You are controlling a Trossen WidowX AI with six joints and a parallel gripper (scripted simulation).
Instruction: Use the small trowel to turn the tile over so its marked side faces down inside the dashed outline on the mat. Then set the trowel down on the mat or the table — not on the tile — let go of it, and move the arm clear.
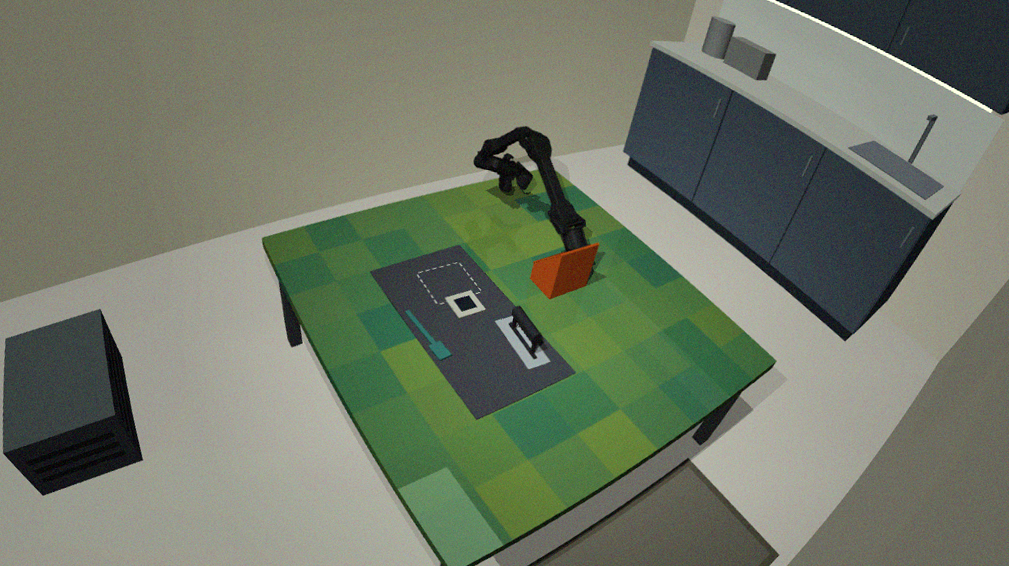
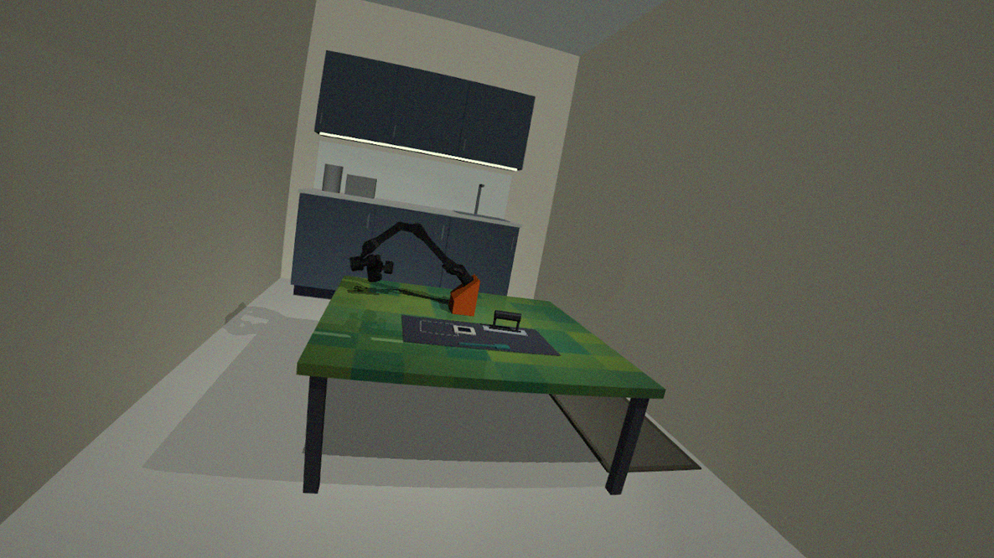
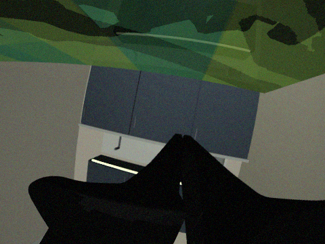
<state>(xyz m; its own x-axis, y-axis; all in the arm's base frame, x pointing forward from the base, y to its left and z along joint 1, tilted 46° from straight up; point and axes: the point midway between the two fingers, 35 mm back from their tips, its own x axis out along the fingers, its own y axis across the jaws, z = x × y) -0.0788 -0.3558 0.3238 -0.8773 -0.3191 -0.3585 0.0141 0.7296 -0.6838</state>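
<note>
My gripper tip is now 49 cm short of the tile, 47 cm to the right of it and 11 cm above it. Round my gripper tip: dark mat 51 cm ahead, 53 cm to the left, 13 cm below; then teal spatula-like tool 64 cm ahead, 57 cm to the left, 11 cm below; then small trowel 39 cm ahead, 68 cm to the left, 8 cm below.
</note>
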